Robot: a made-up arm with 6 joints.
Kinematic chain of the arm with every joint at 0, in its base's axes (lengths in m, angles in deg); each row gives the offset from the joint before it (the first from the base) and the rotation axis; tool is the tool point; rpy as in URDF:
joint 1: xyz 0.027 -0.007 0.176 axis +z
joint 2: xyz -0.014 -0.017 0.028 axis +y
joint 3: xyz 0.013 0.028 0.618 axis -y
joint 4: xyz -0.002 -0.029 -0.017 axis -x
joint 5: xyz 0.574 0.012 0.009 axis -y
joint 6: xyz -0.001 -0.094 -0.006 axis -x
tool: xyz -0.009 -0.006 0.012 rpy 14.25 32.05 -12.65
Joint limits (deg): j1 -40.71..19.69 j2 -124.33..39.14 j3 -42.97..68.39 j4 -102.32..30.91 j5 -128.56..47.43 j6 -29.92..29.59
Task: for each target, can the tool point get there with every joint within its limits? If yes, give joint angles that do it. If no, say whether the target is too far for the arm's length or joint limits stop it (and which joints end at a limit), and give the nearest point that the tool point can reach.
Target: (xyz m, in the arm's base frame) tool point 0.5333 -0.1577 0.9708
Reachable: yes | joints -8.47 -3.93 19.85 -63.42 -112.88 -22.38
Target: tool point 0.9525 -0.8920 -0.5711
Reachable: no: too far | nearest point 0.5585 -0.5104 0.1934 | short by 0.941 m
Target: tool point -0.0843 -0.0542 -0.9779
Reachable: no: joint limits stop it (at a limit: joint 1, joint 2, joint 3, joint 5) | nearest point 0.2797 -0.2649 0.0840 | short by 1.142 m
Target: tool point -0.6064 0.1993 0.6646
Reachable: yes | joints -27.38 -100.71 -3.35 -16.90 33.28 -25.31
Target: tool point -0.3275 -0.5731 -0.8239
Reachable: no: joint limits stop it (at a limit: joint 1, joint 2, joint 3, joint 4, joint 6) | nearest point -0.9525 -0.4530 -0.3014 | short by 0.823 m
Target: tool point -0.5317 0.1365 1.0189
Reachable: yes | joints -20.90 -67.46 30.53 -61.94 33.67 24.43
